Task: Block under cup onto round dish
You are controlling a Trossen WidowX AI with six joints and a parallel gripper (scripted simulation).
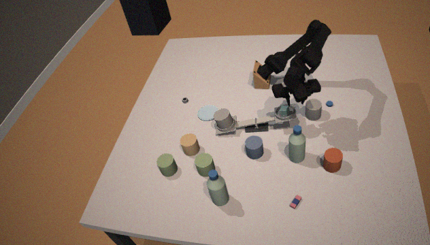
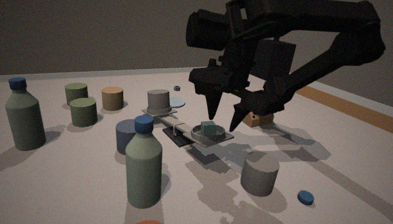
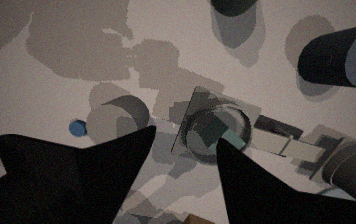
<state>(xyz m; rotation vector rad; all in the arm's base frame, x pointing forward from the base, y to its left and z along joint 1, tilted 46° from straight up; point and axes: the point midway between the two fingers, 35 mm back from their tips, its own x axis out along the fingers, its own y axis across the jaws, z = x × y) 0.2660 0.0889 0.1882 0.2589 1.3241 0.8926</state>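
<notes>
The teal block is 4 cm to the right of my gripper tip and 3 cm below it. From my gripper tip the other things lie so: blue disc 15 cm behind, 14 cm to the left, 12 cm below; red can 20 cm ahead, 17 cm to the left, 8 cm below; balance 16 cm to the right, 8 cm below, 4 cm ahead.
</notes>
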